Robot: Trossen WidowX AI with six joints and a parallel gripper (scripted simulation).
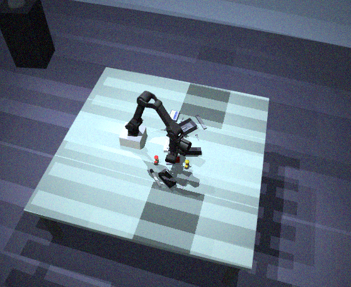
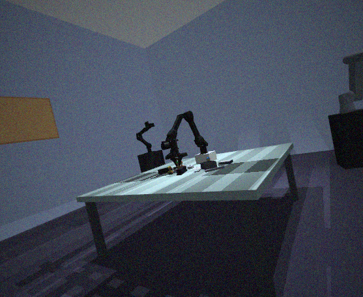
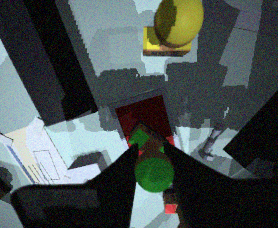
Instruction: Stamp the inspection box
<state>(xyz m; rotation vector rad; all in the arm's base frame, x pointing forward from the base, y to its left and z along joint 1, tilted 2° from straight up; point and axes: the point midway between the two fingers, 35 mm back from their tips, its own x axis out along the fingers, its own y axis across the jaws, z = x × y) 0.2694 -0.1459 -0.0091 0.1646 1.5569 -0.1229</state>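
Right now my gripper tip is right at the green-knobbed stamp. Round my gripper tip: red ink pad (30 mm below); then yellow stamp (90 mm ahead, 30 mm to the right, 20 mm below); then grey tile (40 mm behind, 80 mm to the left, 20 mm below).
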